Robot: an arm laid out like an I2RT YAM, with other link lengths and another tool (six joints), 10 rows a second.
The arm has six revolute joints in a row. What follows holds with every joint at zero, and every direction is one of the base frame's. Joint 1 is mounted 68 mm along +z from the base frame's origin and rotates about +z. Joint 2 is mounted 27 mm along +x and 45.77 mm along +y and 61.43 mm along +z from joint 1 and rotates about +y. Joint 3 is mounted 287.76 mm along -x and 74.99 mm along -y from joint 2 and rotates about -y. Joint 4 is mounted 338.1 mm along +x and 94.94 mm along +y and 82.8 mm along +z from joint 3 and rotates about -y. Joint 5 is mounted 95.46 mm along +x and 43.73 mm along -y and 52.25 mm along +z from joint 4 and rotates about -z. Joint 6 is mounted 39.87 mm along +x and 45.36 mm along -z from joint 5 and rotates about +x. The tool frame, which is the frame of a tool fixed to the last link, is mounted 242 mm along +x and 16 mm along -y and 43 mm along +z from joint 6; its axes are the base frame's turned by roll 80.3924, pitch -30.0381 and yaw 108.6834 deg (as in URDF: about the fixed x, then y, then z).
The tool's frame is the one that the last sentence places.
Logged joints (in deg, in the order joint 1, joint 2, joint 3, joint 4, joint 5, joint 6), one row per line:
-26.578 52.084 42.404 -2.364 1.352 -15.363
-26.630 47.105 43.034 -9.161 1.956 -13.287
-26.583 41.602 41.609 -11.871 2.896 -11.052
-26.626 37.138 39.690 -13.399 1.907 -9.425
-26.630 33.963 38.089 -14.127 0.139 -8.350
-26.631 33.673 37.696 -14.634 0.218 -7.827
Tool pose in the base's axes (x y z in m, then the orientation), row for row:
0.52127 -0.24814 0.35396 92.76 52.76 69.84
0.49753 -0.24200 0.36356 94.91 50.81 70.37
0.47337 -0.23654 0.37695 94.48 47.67 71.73
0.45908 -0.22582 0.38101 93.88 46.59 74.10
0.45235 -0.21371 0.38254 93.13 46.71 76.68
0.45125 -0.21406 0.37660 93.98 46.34 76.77
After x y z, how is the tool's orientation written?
As a rotation vector, in degrees.
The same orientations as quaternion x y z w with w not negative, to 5 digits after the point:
0.65242 0.37108 0.49121 0.44200
0.66498 0.35600 0.49305 0.43355
0.66379 0.33492 0.50396 0.43959
0.65838 0.32673 0.51966 0.43559
0.65076 0.32639 0.53581 0.42765
0.65543 0.32318 0.53541 0.42343

